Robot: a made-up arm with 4 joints.
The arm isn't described. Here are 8 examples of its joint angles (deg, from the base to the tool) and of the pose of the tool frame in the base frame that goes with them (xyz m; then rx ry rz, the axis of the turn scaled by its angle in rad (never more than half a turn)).
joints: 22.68 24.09 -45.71 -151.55
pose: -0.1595 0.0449 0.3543 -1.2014 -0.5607 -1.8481
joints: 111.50 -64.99 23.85 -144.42
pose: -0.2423 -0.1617 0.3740 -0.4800 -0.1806 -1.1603
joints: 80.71 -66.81 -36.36 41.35
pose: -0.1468 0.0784 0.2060 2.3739 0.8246 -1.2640
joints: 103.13 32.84 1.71 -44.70
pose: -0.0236 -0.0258 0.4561 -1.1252 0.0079 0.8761
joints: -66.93 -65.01 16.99 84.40
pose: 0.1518 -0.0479 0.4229 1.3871 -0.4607 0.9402
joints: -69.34 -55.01 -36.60 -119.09
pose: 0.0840 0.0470 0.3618 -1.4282 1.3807 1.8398
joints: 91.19 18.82 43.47 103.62
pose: -0.1920 -0.1367 0.4645 -0.0873 -2.3817 1.8240
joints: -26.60 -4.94 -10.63 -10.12
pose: -0.0823 0.0287 0.2712 2.0047 1.9109 0.7725
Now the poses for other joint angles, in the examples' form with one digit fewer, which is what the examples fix.
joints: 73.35 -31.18 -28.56 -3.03
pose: -0.173 0.083 0.308 -2.383 -1.283 0.897
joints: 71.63 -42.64 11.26 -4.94
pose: -0.221 -0.031 0.333 -1.811 -1.980 0.406
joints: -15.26 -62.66 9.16 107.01
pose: 0.103 -0.064 0.234 1.746 -0.216 -0.118
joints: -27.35 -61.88 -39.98 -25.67
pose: 0.050 0.105 0.324 1.279 1.023 1.966
